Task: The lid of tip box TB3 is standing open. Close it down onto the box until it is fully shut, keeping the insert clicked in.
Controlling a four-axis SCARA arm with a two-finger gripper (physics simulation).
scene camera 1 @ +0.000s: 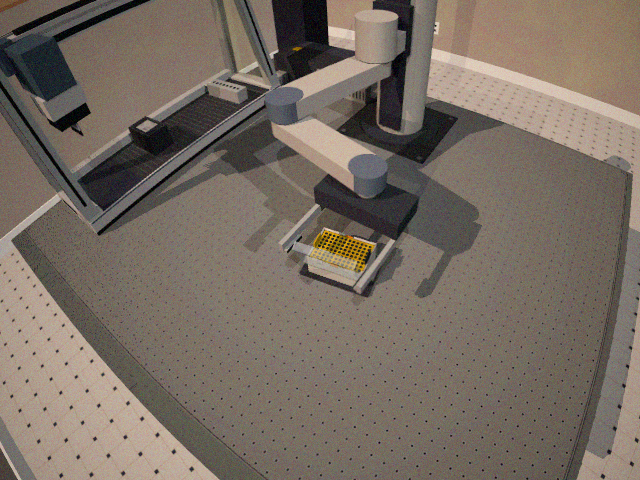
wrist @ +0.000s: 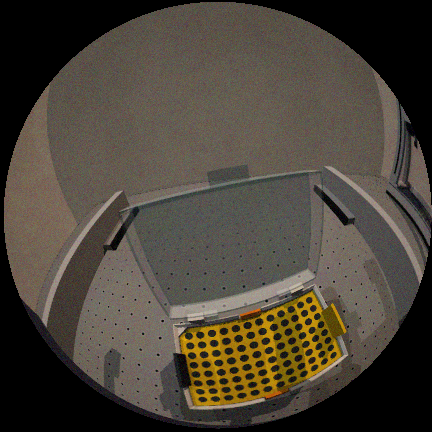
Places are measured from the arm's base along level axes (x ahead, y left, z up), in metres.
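Pixels of known places: gripper, fingertip midpoint: (scene camera 1: 317, 267) (wrist: 223, 184); arm's base, origin of the base link: (scene camera 1: 399, 127).
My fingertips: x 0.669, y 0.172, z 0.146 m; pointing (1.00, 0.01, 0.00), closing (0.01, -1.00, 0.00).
Note:
For each thing: its top centre in the pictures, then the offset to it from my fingertips. "pt": a spot on its surface instead.
- tip box, surface spot: (wrist: 176, 345) pt dx -0.091, dy +0.044, dz -0.073 m
- yellow insert, middle of its top: (wrist: 267, 357) (scene camera 1: 342, 245) dx -0.102, dy -0.018, dz -0.058 m
- clear lid, middle of its top: (wrist: 233, 174) (scene camera 1: 326, 245) dx -0.036, dy -0.005, dz +0.021 m
- dark base, surface spot: (scene camera 1: 309, 271) pt dx -0.048, dy -0.067, dz -0.123 m
- black bin, surface spot: (scene camera 1: 149, 135) pt dx -0.111, dy -0.690, dz -0.014 m
- pale slotted block, surface spot: (scene camera 1: 227, 90) pt dx -0.443, dy -0.706, dz -0.042 m
- dark machine, surface spot: (scene camera 1: 310, 59) pt dx -0.728, dy -0.563, dz -0.018 m
The tip box (scene camera 1: 333, 272) (wrist: 176, 345) stands on the perforated floor, with a yellow insert (scene camera 1: 343, 249) (wrist: 260, 350) in its top. No TB3 label can be read. The clear lid (scene camera 1: 303, 248) (wrist: 225, 240) stands open, hinged along the box's long side at the top of the box in the wrist view, and leans away from the insert. Orange clips (wrist: 251, 314) show at the insert's long edges. My gripper (scene camera 1: 320, 267) (wrist: 223, 184) is open and empty. Its fingers stand wide on both sides of the lid, near the upper corners. Whether the pads touch it cannot be told.
A dark base (scene camera 1: 309, 271) lies under the box. A metal frame (scene camera 1: 170, 165) stands at the left, with a black bin (scene camera 1: 149, 135) and a pale slotted block (scene camera 1: 227, 90) on its deck. A dark machine (scene camera 1: 310, 59) stands behind my arm.

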